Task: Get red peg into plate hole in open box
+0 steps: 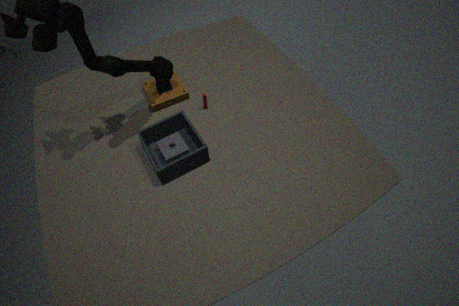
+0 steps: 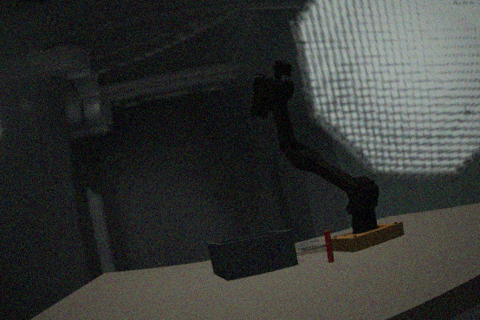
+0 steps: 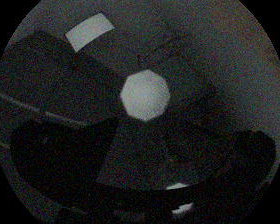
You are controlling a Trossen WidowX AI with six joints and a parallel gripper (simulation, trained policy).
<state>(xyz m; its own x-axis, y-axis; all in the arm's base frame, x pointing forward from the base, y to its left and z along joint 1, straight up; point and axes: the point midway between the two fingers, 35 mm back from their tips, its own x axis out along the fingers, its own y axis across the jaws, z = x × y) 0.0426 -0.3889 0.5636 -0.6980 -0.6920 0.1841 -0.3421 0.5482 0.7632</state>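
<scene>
Right now my gripper tip is 57 cm above the red peg, 54 cm to the right of it and 15 cm short of it. The rest, counted from my gripper tip: dark box: 58 cm below, 35 cm to the left, 31 cm ahead; then pale plate: 56 cm below, 35 cm to the left, 31 cm ahead.
</scene>
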